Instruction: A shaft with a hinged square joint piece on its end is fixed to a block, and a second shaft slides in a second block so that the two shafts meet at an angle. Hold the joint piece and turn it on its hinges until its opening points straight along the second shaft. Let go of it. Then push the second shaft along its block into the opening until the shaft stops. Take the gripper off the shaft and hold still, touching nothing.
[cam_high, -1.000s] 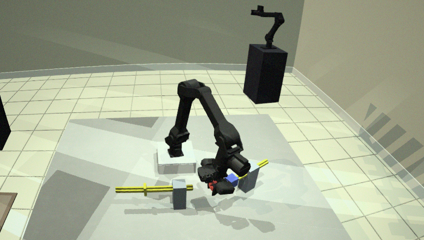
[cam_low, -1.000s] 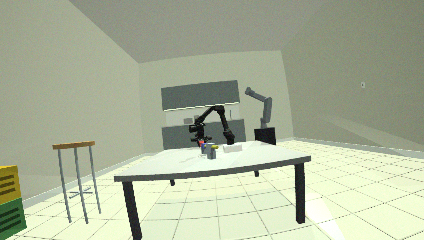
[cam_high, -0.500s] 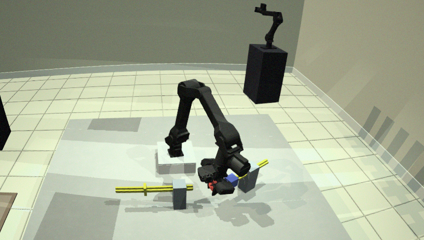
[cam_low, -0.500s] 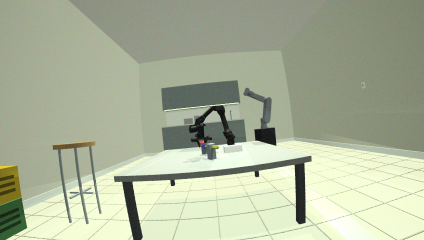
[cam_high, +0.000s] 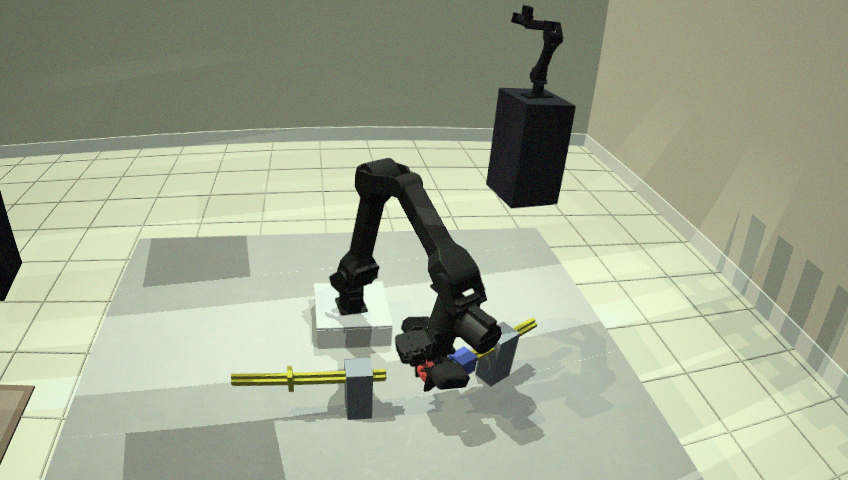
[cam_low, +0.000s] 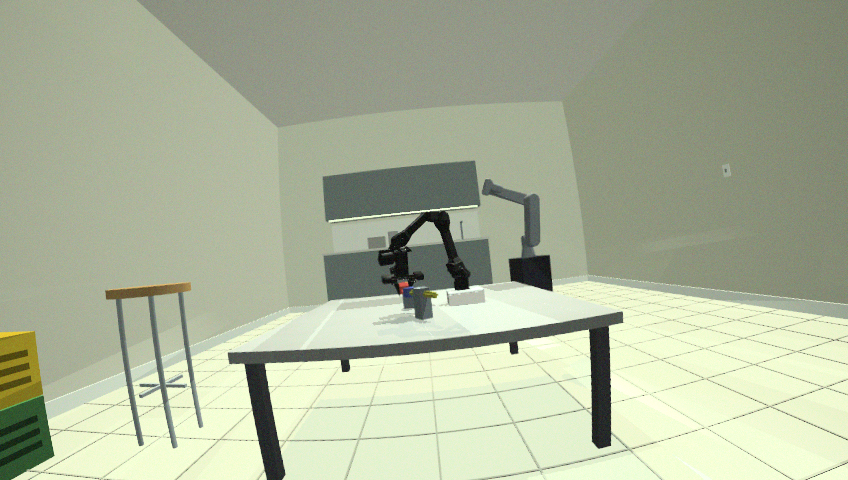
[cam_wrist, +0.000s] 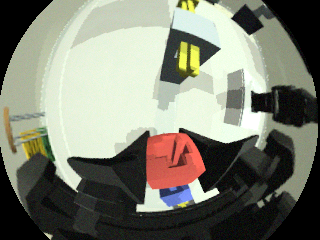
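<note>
Right now the red square joint piece is 3 cm above my gripper tip and 2 cm to the left of it.
</note>
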